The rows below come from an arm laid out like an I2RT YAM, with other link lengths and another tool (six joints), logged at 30 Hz.
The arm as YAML. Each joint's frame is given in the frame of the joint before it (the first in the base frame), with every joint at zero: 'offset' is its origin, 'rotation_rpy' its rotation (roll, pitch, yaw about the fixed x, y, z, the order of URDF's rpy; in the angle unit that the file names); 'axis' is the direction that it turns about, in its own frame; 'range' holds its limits. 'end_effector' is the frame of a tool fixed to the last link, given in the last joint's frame.
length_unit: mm
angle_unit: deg
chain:
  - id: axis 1
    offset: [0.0, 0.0, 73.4]
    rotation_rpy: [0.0, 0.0, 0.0]
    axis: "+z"
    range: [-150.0, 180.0]
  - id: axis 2
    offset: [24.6, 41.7, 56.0]
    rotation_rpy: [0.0, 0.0, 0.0]
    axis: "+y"
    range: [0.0, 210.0]
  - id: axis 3
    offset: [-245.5, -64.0, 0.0]
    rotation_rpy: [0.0, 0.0, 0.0]
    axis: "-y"
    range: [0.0, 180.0]
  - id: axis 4
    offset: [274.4, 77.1, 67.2]
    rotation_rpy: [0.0, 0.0, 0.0]
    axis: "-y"
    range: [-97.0, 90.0]
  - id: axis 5
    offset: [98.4, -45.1, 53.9]
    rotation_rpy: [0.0, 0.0, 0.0]
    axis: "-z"
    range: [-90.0, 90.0]
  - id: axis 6
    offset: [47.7, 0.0, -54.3]
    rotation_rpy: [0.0, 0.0, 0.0]
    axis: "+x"
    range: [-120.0, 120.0]
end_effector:
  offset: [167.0, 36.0, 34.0]
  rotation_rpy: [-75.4, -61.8, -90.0]
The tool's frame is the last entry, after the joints.
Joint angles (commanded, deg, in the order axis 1, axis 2, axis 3, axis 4, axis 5, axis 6), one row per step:
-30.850, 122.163, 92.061, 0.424, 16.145, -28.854
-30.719, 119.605, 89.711, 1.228, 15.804, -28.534
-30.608, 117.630, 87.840, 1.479, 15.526, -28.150
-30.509, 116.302, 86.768, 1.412, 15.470, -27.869
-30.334, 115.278, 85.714, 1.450, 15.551, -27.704
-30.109, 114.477, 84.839, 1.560, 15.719, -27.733
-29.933, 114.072, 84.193, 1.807, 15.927, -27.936
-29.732, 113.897, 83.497, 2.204, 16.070, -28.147
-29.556, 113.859, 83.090, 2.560, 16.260, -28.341
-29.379, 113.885, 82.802, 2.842, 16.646, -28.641
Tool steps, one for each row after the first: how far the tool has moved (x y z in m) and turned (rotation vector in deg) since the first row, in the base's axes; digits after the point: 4 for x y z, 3 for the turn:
-0.0040, 0.0057, 0.0118, -0.189, -1.168, 0.279
-0.0082, 0.0109, 0.0184, -0.029, -1.796, 0.455
-0.0111, 0.0142, 0.0234, 0.063, -2.159, 0.474
-0.0136, 0.0177, 0.0253, 0.125, -2.256, 0.501
-0.0153, 0.0211, 0.0266, 0.023, -2.227, 0.593
-0.0163, 0.0232, 0.0260, -0.183, -2.048, 0.682
-0.0169, 0.0258, 0.0231, -0.302, -1.767, 0.855
-0.0169, 0.0274, 0.0212, -0.487, -1.582, 0.955
-0.0171, 0.0283, 0.0194, -0.806, -1.263, 0.934

